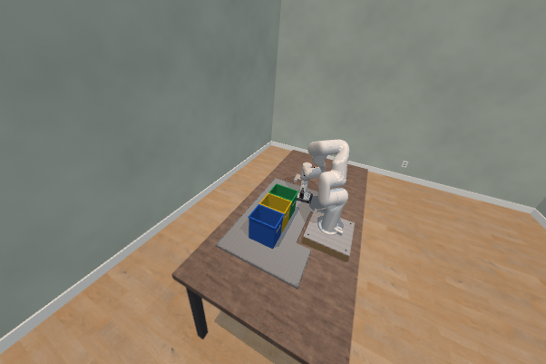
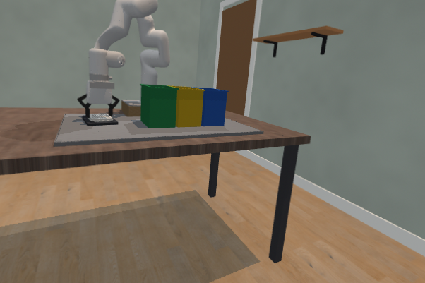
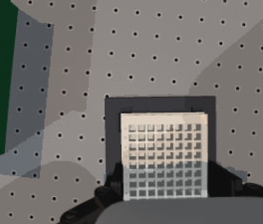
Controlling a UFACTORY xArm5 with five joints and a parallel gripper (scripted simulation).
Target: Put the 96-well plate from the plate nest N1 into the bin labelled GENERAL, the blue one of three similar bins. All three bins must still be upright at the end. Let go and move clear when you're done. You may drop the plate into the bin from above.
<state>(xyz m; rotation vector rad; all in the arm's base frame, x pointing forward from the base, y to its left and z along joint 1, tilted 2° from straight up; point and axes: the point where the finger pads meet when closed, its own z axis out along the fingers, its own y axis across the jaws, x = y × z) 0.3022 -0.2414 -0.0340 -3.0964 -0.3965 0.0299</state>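
Now: hand 20 mm above the plate nest N1. From my hand the other things lie so: yellow bin: 30 mm ahead, 380 mm to the left, 60 mm above; green bin: 50 mm ahead, 250 mm to the left, 60 mm above; white 96-well plate: 10 mm below.
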